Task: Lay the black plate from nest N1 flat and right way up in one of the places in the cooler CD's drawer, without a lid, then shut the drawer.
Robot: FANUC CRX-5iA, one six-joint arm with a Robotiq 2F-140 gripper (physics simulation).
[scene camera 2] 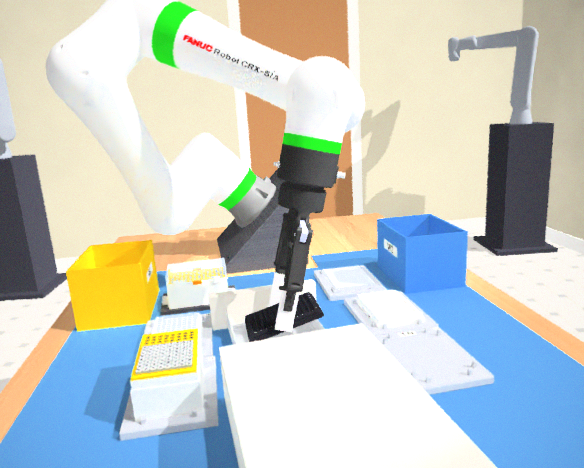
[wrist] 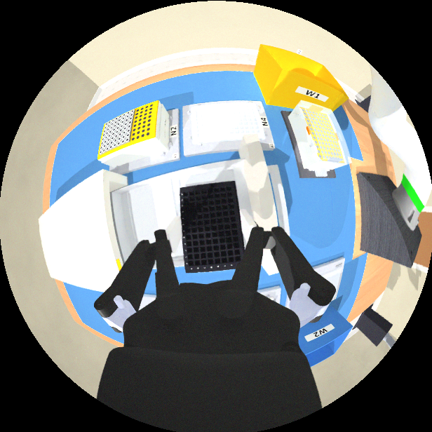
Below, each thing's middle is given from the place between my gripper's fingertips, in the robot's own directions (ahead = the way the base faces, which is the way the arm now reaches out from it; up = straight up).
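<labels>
Drawer [scene camera 2: 228,309] seen, 3 cm ahead of my hand, 2 cm right of it. Others, from my hand: black plate [scene camera 2: 260,325], 1 cm to the left; white plate [scene camera 2: 390,307], 20 cm to the left, 7 cm behind, 2 cm below; clear plate [scene camera 2: 186,321], 18 cm to the right, 2 cm behind, 2 cm below.
</labels>
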